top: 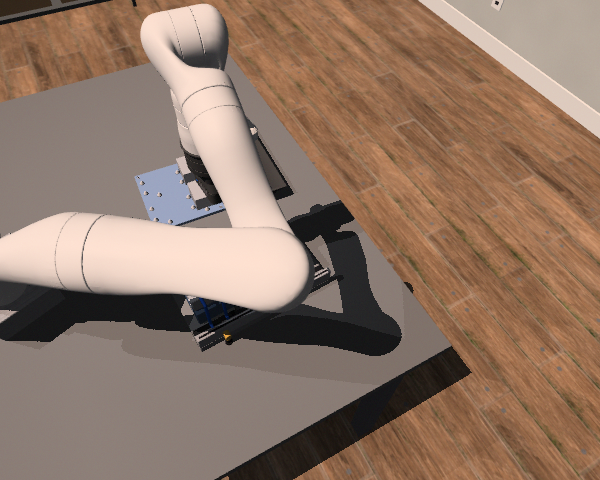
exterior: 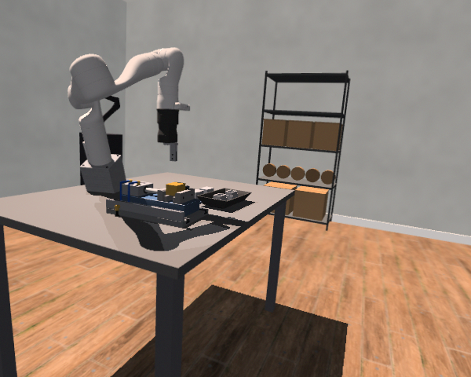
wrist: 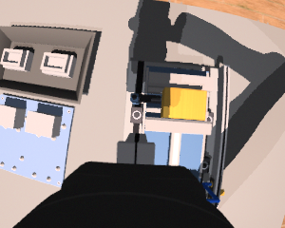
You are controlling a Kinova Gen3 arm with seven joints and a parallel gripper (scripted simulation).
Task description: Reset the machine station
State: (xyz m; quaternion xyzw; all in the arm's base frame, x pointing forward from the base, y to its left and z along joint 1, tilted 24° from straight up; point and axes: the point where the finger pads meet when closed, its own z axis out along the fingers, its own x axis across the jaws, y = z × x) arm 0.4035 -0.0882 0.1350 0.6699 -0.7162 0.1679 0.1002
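Right now the yellow brass blank is 40 mm ahead of my hand, 70 mm to the right of it and 100 mm below it. Round my hand: vise: 20 mm behind, 60 mm to the right, 160 mm below; fixed jaw: 80 mm ahead, 70 mm to the right, 120 mm below; infeed plate: 10 mm behind, 250 mm to the left, 200 mm below.
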